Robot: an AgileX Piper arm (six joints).
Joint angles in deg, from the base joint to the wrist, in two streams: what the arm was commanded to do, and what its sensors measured. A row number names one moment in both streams.
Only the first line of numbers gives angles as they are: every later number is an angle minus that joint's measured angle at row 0.
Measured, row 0:
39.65, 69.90, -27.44, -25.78, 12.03, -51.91
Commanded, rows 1 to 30:
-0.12, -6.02, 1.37, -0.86, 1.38, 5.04
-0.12, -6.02, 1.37, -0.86, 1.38, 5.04
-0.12, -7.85, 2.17, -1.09, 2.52, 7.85
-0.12, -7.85, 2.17, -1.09, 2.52, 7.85
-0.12, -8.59, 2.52, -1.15, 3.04, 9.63
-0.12, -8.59, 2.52, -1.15, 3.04, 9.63
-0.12, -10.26, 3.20, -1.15, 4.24, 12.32
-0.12, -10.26, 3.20, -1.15, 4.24, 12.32
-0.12, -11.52, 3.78, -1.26, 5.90, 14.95
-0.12, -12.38, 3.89, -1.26, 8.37, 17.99
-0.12, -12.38, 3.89, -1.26, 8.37, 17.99
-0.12, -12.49, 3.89, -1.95, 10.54, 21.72
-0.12, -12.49, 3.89, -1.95, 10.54, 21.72
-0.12, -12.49, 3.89, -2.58, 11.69, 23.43
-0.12, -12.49, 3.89, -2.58, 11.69, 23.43
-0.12, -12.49, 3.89, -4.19, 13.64, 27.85
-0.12, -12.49, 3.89, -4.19, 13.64, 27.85
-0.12, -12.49, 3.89, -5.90, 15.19, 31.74
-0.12, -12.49, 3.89, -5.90, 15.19, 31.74
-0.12, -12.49, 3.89, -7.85, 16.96, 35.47
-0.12, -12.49, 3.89, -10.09, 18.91, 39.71
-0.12, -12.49, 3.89, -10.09, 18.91, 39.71
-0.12, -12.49, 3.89, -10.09, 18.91, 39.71
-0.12, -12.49, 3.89, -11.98, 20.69, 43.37
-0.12, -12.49, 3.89, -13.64, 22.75, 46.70
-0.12, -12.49, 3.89, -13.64, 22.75, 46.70
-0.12, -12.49, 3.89, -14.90, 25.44, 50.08
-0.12, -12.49, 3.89, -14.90, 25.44, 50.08
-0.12, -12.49, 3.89, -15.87, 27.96, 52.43
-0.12, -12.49, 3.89, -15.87, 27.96, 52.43
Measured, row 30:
0.00, -11.63, 4.24, -11.00, 24.87, 48.24
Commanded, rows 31 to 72:
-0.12, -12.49, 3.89, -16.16, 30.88, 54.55
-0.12, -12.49, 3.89, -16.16, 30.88, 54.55
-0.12, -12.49, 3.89, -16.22, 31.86, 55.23
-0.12, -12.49, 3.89, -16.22, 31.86, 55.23
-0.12, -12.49, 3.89, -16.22, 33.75, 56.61
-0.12, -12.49, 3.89, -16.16, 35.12, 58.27
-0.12, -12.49, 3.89, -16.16, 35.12, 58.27
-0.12, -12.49, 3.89, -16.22, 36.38, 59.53
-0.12, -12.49, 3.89, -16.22, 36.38, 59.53
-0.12, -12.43, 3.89, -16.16, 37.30, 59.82
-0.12, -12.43, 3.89, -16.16, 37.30, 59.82
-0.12, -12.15, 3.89, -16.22, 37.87, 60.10
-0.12, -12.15, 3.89, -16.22, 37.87, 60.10
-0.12, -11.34, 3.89, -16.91, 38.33, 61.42
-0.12, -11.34, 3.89, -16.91, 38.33, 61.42
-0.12, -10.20, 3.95, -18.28, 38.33, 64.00
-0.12, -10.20, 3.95, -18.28, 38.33, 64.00
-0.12, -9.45, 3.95, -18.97, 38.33, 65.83
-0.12, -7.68, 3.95, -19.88, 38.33, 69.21
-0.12, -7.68, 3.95, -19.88, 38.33, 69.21
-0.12, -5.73, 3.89, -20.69, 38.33, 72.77
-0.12, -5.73, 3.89, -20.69, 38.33, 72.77
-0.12, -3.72, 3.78, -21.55, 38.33, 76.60
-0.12, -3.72, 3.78, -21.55, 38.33, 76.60
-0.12, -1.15, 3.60, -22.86, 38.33, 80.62
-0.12, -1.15, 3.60, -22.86, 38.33, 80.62
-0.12, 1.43, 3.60, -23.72, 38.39, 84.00
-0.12, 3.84, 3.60, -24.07, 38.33, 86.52
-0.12, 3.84, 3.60, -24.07, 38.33, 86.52
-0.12, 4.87, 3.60, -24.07, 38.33, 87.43
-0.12, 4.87, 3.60, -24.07, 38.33, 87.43
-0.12, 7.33, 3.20, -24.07, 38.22, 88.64
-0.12, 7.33, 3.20, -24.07, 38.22, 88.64
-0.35, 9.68, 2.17, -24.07, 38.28, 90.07
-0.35, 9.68, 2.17, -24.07, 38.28, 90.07
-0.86, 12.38, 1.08, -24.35, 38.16, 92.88
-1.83, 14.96, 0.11, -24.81, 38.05, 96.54
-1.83, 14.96, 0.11, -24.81, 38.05, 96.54
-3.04, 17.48, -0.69, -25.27, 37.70, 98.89
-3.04, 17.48, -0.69, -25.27, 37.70, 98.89
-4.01, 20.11, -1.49, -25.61, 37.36, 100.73
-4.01, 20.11, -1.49, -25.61, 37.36, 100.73
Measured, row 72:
-2.69, 17.53, -0.46, -22.41, 34.78, 97.46
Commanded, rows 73 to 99:
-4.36, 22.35, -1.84, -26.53, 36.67, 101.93
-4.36, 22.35, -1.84, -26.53, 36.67, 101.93
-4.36, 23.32, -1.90, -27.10, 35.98, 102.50
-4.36, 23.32, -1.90, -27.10, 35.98, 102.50
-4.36, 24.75, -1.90, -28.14, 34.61, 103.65
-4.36, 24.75, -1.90, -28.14, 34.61, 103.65
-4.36, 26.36, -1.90, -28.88, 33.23, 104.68
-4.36, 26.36, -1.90, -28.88, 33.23, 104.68
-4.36, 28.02, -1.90, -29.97, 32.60, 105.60
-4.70, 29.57, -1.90, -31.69, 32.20, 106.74
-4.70, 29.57, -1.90, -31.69, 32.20, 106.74
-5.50, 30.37, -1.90, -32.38, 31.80, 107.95
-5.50, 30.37, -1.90, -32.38, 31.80, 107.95
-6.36, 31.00, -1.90, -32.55, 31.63, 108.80
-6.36, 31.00, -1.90, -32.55, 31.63, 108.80
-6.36, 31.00, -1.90, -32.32, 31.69, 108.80
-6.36, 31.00, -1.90, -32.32, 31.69, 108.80
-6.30, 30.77, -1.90, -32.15, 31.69, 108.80
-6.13, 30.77, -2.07, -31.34, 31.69, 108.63
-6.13, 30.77, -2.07, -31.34, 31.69, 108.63
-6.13, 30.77, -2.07, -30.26, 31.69, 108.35
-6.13, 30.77, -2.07, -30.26, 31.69, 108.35
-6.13, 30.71, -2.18, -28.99, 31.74, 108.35
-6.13, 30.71, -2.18, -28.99, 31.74, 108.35
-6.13, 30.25, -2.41, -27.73, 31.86, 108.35
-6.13, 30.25, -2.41, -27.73, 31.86, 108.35
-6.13, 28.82, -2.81, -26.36, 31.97, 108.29
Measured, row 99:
-5.96, 30.54, -2.30, -27.85, 30.66, 107.83
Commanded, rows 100 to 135:
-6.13, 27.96, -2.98, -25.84, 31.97, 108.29
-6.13, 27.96, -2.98, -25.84, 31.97, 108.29
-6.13, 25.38, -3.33, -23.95, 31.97, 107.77
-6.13, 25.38, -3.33, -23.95, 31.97, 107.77
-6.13, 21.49, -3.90, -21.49, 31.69, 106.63
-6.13, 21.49, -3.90, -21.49, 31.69, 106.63
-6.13, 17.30, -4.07, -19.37, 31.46, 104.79
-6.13, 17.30, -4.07, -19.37, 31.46, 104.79
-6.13, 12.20, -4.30, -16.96, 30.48, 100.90
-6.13, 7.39, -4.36, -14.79, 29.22, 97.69
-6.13, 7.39, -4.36, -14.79, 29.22, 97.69
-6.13, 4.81, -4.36, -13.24, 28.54, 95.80
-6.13, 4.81, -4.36, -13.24, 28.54, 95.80
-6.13, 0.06, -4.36, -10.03, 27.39, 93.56
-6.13, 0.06, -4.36, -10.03, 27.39, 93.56
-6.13, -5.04, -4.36, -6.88, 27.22, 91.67
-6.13, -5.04, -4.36, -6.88, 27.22, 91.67
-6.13, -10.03, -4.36, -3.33, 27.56, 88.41
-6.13, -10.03, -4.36, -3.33, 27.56, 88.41
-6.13, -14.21, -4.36, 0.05, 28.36, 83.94
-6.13, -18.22, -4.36, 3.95, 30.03, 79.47
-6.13, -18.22, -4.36, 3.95, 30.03, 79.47
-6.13, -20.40, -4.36, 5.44, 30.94, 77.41
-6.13, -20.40, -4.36, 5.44, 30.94, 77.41
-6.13, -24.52, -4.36, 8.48, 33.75, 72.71
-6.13, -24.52, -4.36, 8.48, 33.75, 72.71
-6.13, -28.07, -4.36, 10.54, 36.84, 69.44
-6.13, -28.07, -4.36, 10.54, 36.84, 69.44
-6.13, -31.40, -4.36, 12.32, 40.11, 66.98
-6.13, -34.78, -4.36, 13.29, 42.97, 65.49
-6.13, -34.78, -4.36, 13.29, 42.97, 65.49
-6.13, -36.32, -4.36, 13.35, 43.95, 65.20
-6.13, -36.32, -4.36, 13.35, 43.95, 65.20
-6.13, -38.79, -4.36, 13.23, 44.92, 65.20
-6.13, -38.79, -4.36, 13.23, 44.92, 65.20
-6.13, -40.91, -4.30, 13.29, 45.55, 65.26
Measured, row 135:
-5.96, -38.27, -4.36, 13.12, 44.12, 66.41
